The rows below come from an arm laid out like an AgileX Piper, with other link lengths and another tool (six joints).
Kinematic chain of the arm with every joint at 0, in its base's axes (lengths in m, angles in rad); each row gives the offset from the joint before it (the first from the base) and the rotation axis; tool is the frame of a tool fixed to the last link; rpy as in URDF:
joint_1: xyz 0 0 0.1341 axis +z
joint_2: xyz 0 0 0 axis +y
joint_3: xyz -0.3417 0 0.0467 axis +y
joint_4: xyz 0.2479 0 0.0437 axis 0.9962 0 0.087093
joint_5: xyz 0 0 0 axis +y
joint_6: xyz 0.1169 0 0.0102 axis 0.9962 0 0.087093
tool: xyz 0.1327 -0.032 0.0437 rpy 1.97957 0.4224 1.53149
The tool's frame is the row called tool.
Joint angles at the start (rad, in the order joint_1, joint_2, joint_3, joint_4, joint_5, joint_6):
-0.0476, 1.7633, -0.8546, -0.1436, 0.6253, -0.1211
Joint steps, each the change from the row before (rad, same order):
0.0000, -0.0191, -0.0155, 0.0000, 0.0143, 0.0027
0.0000, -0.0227, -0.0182, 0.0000, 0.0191, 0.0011
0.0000, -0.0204, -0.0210, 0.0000, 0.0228, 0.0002
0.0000, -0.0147, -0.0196, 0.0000, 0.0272, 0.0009
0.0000, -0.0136, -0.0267, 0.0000, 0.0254, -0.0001
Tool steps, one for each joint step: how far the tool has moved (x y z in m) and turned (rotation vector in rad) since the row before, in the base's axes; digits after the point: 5 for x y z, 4 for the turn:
0.00427, -0.00077, 0.01019, -0.0021, -0.0206, -0.0041
0.00413, -0.00085, 0.01211, -0.0028, -0.0220, -0.0031
0.00379, -0.00091, 0.01195, -0.0030, -0.0187, -0.0026
0.00152, -0.00095, 0.00917, -0.0027, -0.0073, -0.0039
0.00428, -0.00098, 0.01116, -0.0029, -0.0150, -0.0028

